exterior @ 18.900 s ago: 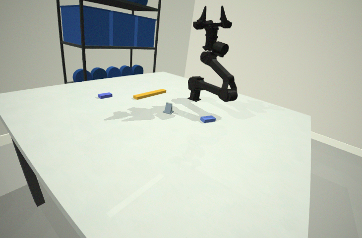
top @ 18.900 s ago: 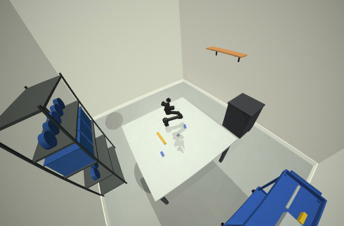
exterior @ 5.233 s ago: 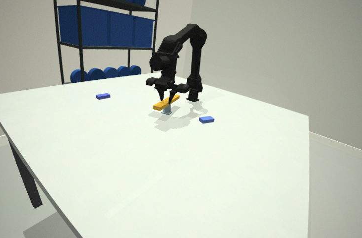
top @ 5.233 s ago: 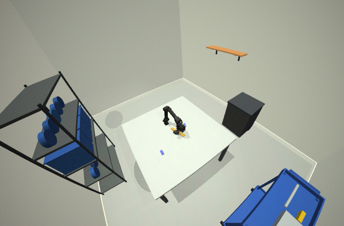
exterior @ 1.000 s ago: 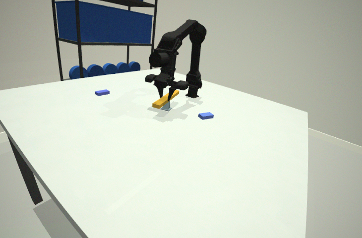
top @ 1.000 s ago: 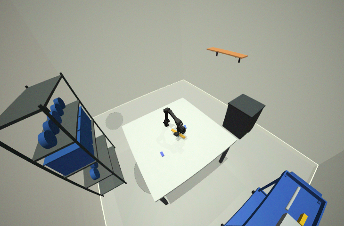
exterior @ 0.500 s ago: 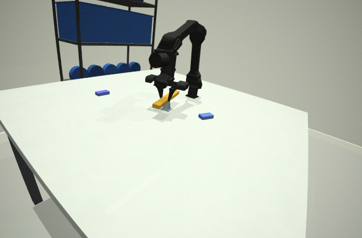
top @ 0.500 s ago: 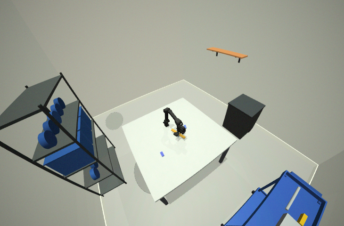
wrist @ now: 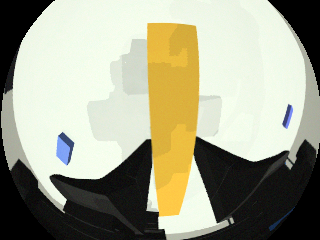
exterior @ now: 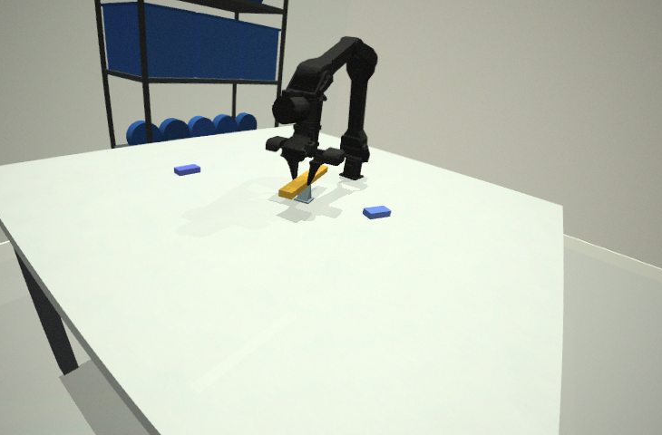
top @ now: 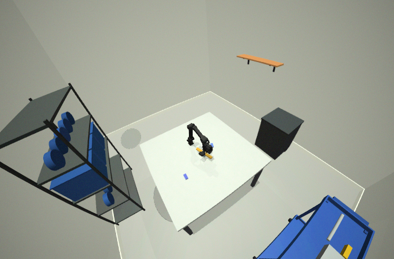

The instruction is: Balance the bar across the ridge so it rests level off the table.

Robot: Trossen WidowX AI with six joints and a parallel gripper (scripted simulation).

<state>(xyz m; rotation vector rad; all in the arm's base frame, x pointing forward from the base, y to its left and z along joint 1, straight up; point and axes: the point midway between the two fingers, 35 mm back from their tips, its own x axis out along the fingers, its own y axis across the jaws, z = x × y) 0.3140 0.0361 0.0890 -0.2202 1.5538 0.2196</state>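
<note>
Now: gripper tip 3 cm past the yellow bar and 1 cm to the left of it.
</note>
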